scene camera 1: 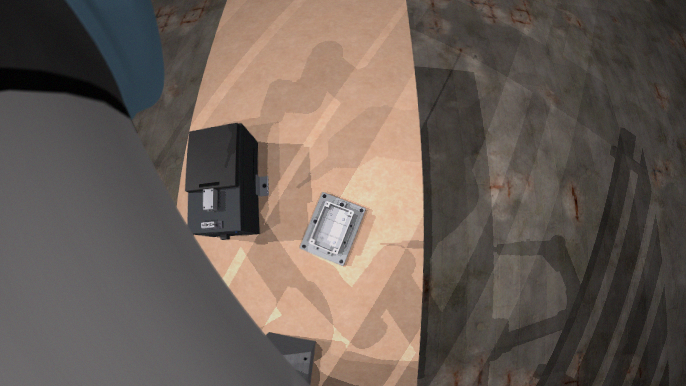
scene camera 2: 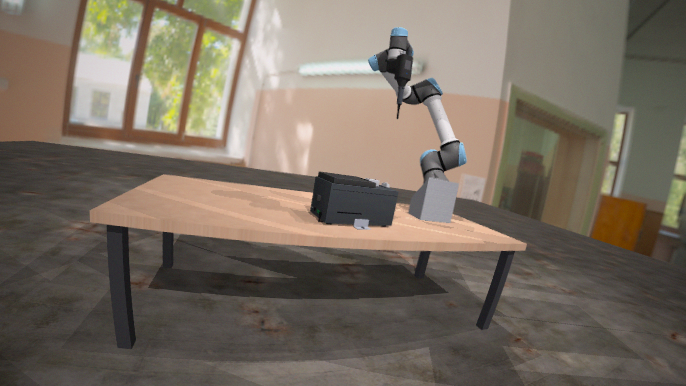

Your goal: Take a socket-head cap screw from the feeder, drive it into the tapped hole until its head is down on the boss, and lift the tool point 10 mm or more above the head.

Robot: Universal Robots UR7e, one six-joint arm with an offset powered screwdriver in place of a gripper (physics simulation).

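The black screw feeder (scene camera 1: pixel 215 155) (scene camera 2: pixel 360 205) stands on the table, with a small light metal block and a small pick-up plate on its lower step in scene camera 1. A grey flanged housing (scene camera 1: pixel 355 227) with several dark holes lies turned on the table to the right of the feeder; which hole is the tapped one I cannot tell. The housing does not show in scene camera 2. My screwdriver (scene camera 2: pixel 398 118) points almost straight down, high above the feeder and table in scene camera 2. Its tip is too small to tell whether it carries a screw. It does not show in scene camera 1.
My arm (scene camera 1: pixel 100 250) (scene camera 2: pixel 440 120) covers the left and lower left of scene camera 1, hiding some table there. It stands on a grey pedestal (scene camera 1: pixel 294 345) (scene camera 2: pixel 437 200) on the wooden table (scene camera 1: pixel 370 30) (scene camera 2: pixel 200 215). A small bracket (scene camera 1: pixel 262 185) sits at the feeder's right side.
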